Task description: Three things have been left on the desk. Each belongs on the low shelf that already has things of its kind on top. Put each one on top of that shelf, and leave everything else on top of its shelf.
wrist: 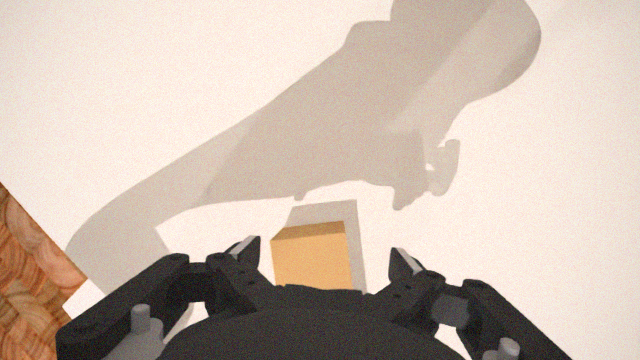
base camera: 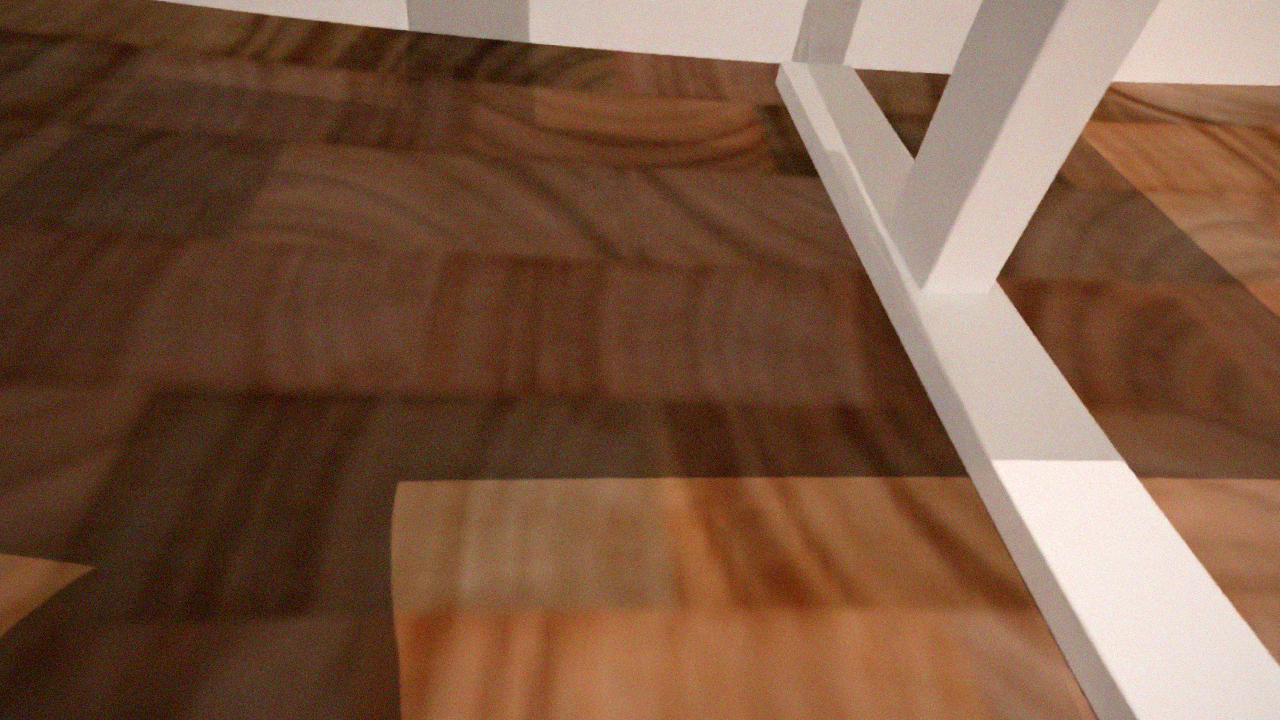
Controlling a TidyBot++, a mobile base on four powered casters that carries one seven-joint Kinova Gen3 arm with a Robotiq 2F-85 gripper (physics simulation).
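Frame: origin at the arm's base, x left, y back, z up, level; metres.
Where they show: gripper, fingertip midpoint: (wrist: 324, 255).
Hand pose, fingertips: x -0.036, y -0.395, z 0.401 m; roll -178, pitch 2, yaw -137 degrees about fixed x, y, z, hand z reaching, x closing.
Things, the pixels of their top centre, and the offset from my fingertips. "spot": a spot on its surface instead. Level surfaces: height alone.
- orange-tan box, top centre: (wrist: 314, 293) dx -0.023, dy +0.033, dz -0.027 m
- white desk top, surface height: dz -0.077 m
- leg, surface spot: (base camera: 993, 152) spot: dx -0.200, dy -0.137, dz -0.662 m
- wood floor, surface height: dz -0.797 m
An orange-tan box (wrist: 312, 260) lies on the white desk top (wrist: 565, 165) in the wrist view, low in the middle. Its near end is hidden behind the gripper's body. My gripper (wrist: 324, 255) is open and empty, pointing down above the desk, with one fingertip to the left of the box and the other further off to its right. The box is nearer the left fingertip. In the base camera view the white desk foot bar (base camera: 1011, 385) and leg (base camera: 993, 152) show at the right. The low shelves do not show in either view.
The arm's shadow falls across the desk top beyond the box. The desk's edge and the wood floor (wrist: 25, 280) show at the left of the wrist view. In the base camera view the wood floor (base camera: 537, 331) runs back to a white wall (base camera: 644, 26).
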